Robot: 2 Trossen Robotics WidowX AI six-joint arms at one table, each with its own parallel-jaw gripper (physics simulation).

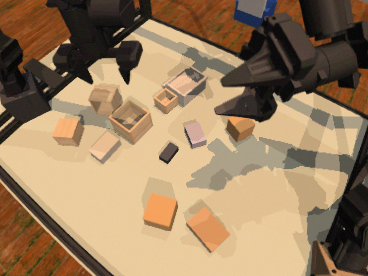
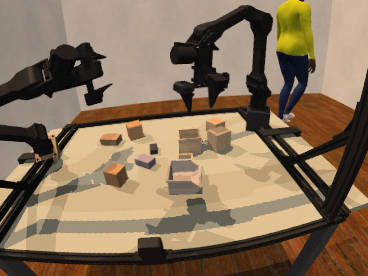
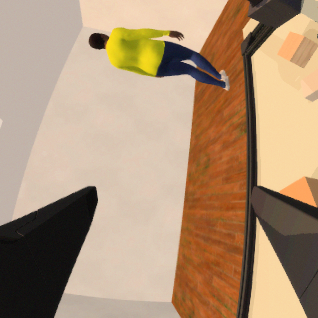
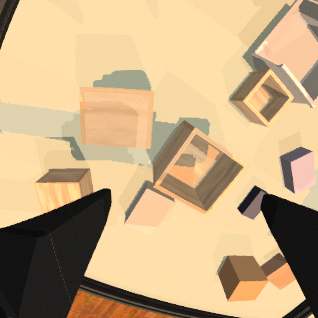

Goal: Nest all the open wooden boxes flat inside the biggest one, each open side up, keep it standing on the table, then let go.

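Frame: origin at the left arm's base, x left, y ahead, z down, level; centimetres.
Where they show: left gripper, fingertip midpoint: (image 1: 217, 99) (image 2: 108, 70) (image 3: 175, 193); right gripper, fingertip midpoint: (image 1: 109, 83) (image 2: 200, 109) (image 4: 187, 198); left arm's base, link origin: (image 1: 347, 261) (image 2: 45, 147); right arm's base, link origin: (image 1: 16, 86) (image 2: 258, 107).
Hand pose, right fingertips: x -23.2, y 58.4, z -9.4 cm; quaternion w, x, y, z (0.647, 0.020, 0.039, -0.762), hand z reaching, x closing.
Each offset is from my right fingertips to the centre of the thing.
The widest open box, greyish pink {dy -13.7, dx -14.8, dz +12.4 cm} (image 1: 185, 91) (image 2: 185, 187) (image 4: 285, 45), stands open side up. A small open box {dy -10.2, dx -7.8, dz +12.9 cm} (image 1: 165, 101) (image 2: 185, 156) (image 4: 249, 109) stands open side up beside it. A medium open box {dy -3.9, dx +1.9, dz +11.8 cm} (image 1: 129, 131) (image 2: 190, 146) (image 4: 167, 160) stands open side up. A further wooden box {dy +5.9, dx -2.6, dz +11.5 cm} (image 1: 104, 102) (image 2: 219, 140) (image 4: 116, 120) stands beside the medium one; I cannot tell which way its opening faces. My right gripper (image 1: 108, 81) (image 2: 200, 108) (image 4: 187, 198) is open and empty above the table. My left gripper (image 1: 220, 96) (image 2: 108, 71) (image 3: 175, 193) is open and empty, high at the other side.
An orange block {dy +12.0, dx +9.3, dz +12.5 cm} (image 1: 68, 132) and a pale slab {dy +0.6, dx +10.4, dz +13.5 cm} (image 1: 105, 146) (image 4: 149, 211) lie near the wooden boxes. A dark block {dy -15.9, dx +7.2, dz +13.9 cm} (image 1: 168, 152), a pink block {dy -21.1, dx +0.5, dz +13.6 cm} (image 1: 195, 134) and a brown-orange block {dy -32.0, dx -4.4, dz +12.3 cm} (image 1: 240, 129) lie mid-table. Two orange blocks {dy -19.1, dx +22.6, dz +11.9 cm} (image 1: 160, 211) {dy -29.9, dx +23.1, dz +13.5 cm} (image 1: 208, 229) lie farther off.
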